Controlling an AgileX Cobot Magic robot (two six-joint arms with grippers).
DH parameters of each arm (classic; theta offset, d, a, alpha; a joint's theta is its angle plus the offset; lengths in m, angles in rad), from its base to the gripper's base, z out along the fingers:
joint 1: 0 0.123 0 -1.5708
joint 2: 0.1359 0 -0.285 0
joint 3: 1.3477 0 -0.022 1.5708
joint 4: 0 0.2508 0 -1.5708
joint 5: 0 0 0.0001 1.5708
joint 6: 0 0.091 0 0
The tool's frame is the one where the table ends.
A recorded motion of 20 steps. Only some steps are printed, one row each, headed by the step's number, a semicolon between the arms.
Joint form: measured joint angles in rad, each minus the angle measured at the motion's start. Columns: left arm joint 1, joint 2, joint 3, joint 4, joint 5, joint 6; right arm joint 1, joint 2, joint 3, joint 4, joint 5, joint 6.
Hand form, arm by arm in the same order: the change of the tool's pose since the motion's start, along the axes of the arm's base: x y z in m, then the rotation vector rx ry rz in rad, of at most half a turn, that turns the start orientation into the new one. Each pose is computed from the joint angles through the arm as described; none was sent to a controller.
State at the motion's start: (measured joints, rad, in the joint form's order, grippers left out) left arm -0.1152 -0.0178 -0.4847 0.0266 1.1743 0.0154; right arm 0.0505 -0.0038 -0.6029 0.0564 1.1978 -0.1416
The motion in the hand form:
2: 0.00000 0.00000 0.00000 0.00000 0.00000 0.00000; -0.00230 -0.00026 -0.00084 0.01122 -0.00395 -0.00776
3: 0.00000 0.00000 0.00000 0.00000 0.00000 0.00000; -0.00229 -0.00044 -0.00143 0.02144 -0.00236 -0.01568
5: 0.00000 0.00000 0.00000 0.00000 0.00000 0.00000; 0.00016 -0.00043 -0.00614 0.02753 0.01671 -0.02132
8: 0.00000 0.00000 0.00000 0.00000 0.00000 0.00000; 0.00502 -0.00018 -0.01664 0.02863 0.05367 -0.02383
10: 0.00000 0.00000 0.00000 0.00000 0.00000 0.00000; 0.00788 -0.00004 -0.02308 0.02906 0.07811 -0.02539
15: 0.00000 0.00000 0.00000 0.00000 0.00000 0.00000; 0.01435 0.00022 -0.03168 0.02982 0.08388 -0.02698
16: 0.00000 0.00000 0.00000 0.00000 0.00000 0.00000; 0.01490 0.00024 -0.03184 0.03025 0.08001 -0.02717
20: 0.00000 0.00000 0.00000 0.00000 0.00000 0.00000; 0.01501 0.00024 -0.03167 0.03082 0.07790 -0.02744
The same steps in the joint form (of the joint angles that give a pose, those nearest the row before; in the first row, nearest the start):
2: 0.0000 0.0000 0.0000 0.0000 0.0000 0.0000; 0.0000 -0.0119 0.0000 -0.0018 0.0066 0.0144
3: 0.0000 0.0000 0.0000 0.0000 0.0000 0.0000; 0.0000 -0.0136 0.0021 -0.0040 0.0066 0.0280
5: 0.0000 0.0000 0.0000 0.0000 0.0000 0.0000; 0.0000 -0.0136 0.0204 -0.0053 0.0066 0.0375
8: 0.0000 0.0000 0.0000 0.0000 0.0000 0.0000; 0.0000 -0.0156 0.0609 -0.0052 0.0048 0.0412
10: 0.0000 0.0000 0.0000 0.0000 0.0000 0.0000; 0.0000 -0.0156 0.0852 -0.0053 0.0048 0.0435
15: 0.0000 0.0000 0.0000 0.0000 0.0000 0.0000; 0.0001 -0.0156 0.1273 -0.0053 -0.0316 0.0436
16: 0.0000 0.0000 0.0000 0.0000 0.0000 0.0000; 0.0000 -0.0156 0.1296 -0.0053 -0.0378 0.0435
20: 0.0000 0.0000 0.0000 0.0000 0.0000 0.0000; 0.0000 -0.0156 0.1296 -0.0053 -0.0399 0.0440

